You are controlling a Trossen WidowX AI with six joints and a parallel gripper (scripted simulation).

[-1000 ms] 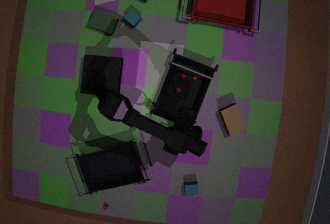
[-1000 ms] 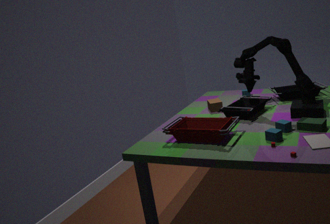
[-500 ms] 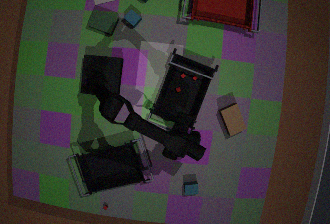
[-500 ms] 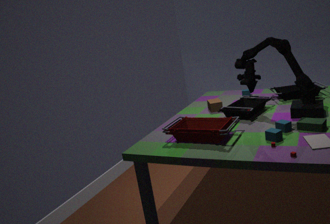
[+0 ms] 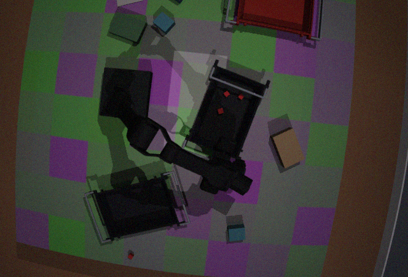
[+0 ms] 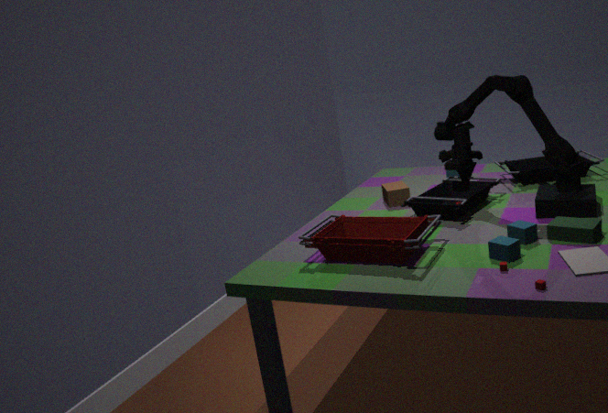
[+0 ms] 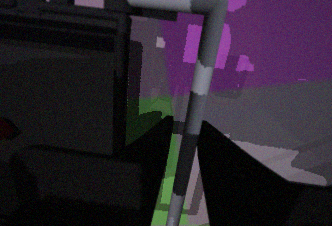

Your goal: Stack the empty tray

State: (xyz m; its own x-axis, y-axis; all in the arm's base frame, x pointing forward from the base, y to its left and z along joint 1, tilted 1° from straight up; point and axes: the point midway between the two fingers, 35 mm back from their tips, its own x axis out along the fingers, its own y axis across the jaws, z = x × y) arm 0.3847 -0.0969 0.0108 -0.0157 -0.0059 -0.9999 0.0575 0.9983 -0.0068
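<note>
Now: the black tray 220 mm behind my gripper tip, 260 mm to the right of it and 10 mm above it. Also, from my gripper tip: green box: 460 mm behind, 360 mm to the left, 20 mm below; tan box: 220 mm ahead, 120 mm to the left, 10 mm below; white sheet: 520 mm behind, 520 mm to the left, 40 mm below.
</note>
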